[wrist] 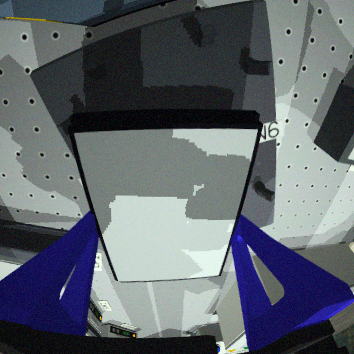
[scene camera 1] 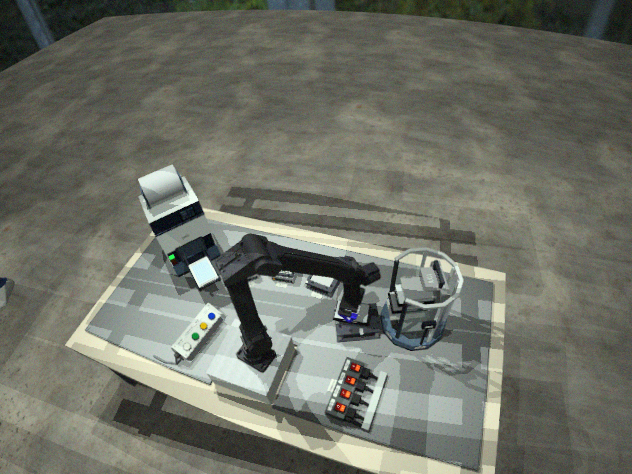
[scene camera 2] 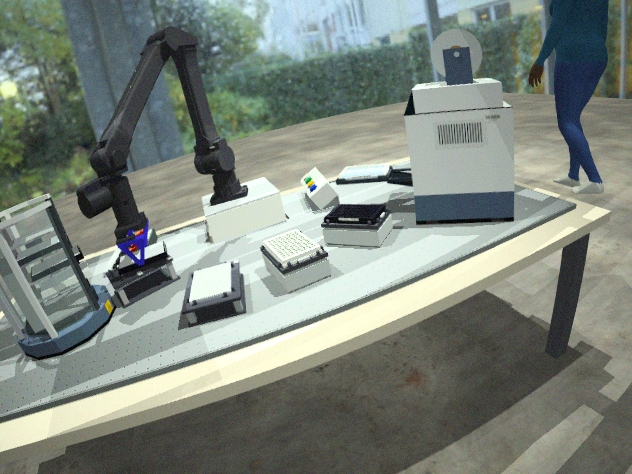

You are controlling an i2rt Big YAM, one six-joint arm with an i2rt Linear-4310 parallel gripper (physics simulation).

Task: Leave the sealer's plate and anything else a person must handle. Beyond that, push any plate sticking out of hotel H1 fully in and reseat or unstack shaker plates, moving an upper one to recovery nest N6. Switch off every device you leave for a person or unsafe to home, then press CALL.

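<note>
My gripper is shut on a plate with a pale top and black rim. The plate hangs low over the near part of dark nest N6; whether it touches is unclear. White-based devices stand in the scene camera 2 view: one bears a white well plate, another a black plate. The sealer has a pale plate on its extended tray. Four switches on a strip glow red. The button box has blue, yellow, green and white buttons.
A round, glass-walled tower with shelves stands close beside N6. A dark-based device with a pale plate stands on N6's other side. A person stands beyond the table behind the sealer.
</note>
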